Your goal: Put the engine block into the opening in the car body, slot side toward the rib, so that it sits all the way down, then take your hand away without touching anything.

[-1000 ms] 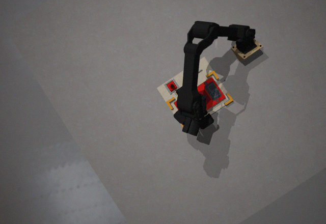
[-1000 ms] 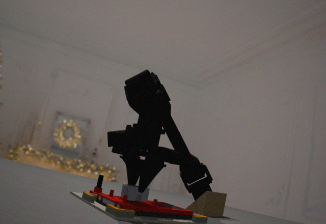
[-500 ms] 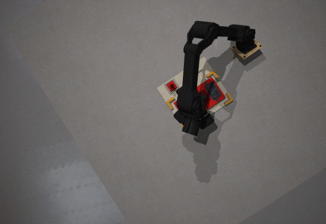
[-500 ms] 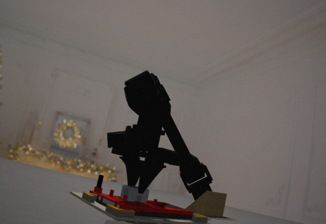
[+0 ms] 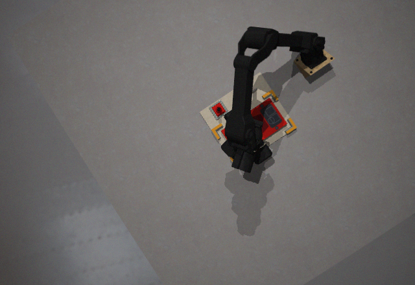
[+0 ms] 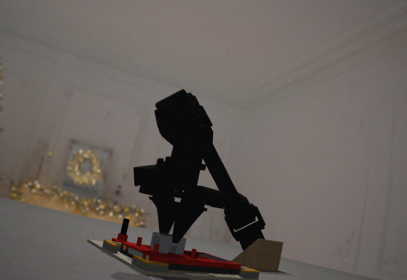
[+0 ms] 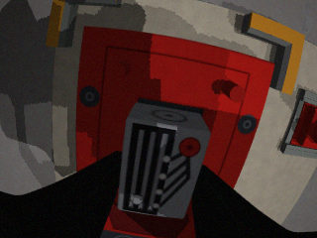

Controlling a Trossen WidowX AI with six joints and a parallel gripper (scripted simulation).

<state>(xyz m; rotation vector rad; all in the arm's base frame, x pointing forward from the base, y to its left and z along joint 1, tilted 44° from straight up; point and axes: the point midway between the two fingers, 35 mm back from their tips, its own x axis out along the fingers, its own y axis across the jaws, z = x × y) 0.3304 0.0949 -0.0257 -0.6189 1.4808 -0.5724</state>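
The grey engine block is 10 mm below my gripper tip.
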